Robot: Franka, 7 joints.
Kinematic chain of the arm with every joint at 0, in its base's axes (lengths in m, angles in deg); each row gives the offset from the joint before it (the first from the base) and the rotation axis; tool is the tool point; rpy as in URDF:
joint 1: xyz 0 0 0.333 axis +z
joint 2: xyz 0 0 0 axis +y
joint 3: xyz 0 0 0.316 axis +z
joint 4: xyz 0.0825 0 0 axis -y
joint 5: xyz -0.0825 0 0.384 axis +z
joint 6: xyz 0 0 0 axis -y
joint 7: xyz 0.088 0 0 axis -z
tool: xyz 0 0 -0.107 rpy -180 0 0
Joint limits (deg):
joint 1: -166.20..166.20
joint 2: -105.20..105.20
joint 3: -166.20..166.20
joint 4: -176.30..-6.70
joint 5: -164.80..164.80
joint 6: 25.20..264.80
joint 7: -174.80..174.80
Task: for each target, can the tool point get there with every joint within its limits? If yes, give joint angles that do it. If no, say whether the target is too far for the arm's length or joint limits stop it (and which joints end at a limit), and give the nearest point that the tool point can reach.
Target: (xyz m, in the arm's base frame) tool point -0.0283 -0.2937 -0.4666
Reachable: no: joint limits stop it (at a limit: joint 2) | nearest point -0.0281 -0.2918 -0.3607 | short by 0.106 m
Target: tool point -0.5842 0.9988 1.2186
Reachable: no: too far | nearest point -0.3440 0.5881 0.8544 | short by 0.599 m
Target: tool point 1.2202 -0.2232 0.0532
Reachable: no: too far | nearest point 0.8232 -0.1506 0.1442 | short by 0.414 m
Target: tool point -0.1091 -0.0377 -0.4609
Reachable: no: joint limits stop it (at a limit: joint 2) | nearest point -0.1387 -0.0479 -0.3429 | short by 0.122 m
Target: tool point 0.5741 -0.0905 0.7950
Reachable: yes | joints 93.57 -10.42 -97.94 -75.93 41.03 115.63 -58.89
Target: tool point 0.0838 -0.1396 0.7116
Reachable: yes | joints -43.55 -70.06 6.09 -137.30 130.53 195.91 141.45
